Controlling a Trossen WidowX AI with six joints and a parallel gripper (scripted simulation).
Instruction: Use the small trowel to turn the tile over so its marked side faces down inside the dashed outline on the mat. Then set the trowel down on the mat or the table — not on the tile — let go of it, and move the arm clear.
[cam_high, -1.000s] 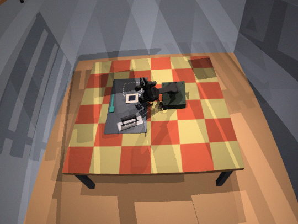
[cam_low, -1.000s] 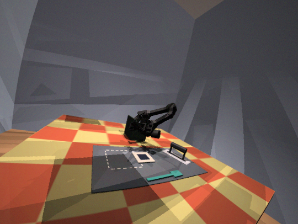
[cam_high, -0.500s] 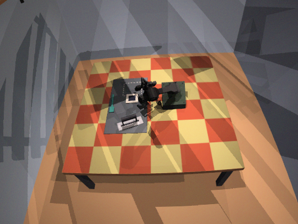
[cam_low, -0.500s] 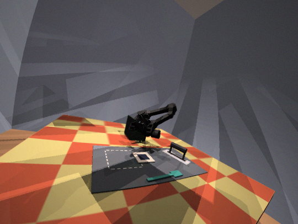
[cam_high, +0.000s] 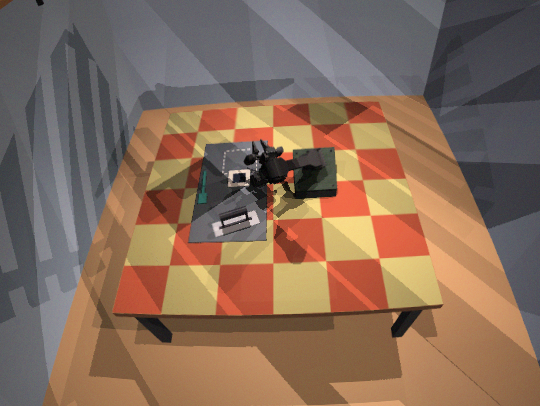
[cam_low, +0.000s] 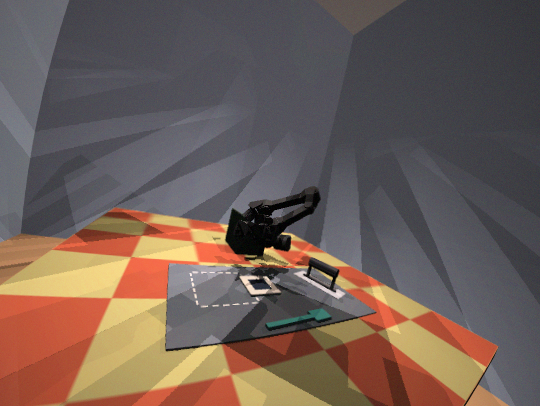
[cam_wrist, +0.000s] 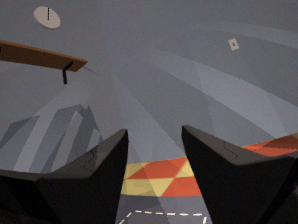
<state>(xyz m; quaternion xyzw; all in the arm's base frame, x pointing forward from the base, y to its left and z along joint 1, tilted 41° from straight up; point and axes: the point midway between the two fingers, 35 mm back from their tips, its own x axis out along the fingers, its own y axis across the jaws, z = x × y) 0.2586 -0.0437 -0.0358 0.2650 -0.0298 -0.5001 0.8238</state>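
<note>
The tile lies 180 mm below my gripper tip, 100 mm ahead of it and 70 mm to the left of it. The rest, counted from my gripper tip: teal trowel (260 mm ahead, 180 mm below, 160 mm to the left); grey mat (200 mm below, 130 mm ahead, 120 mm to the left).
</note>
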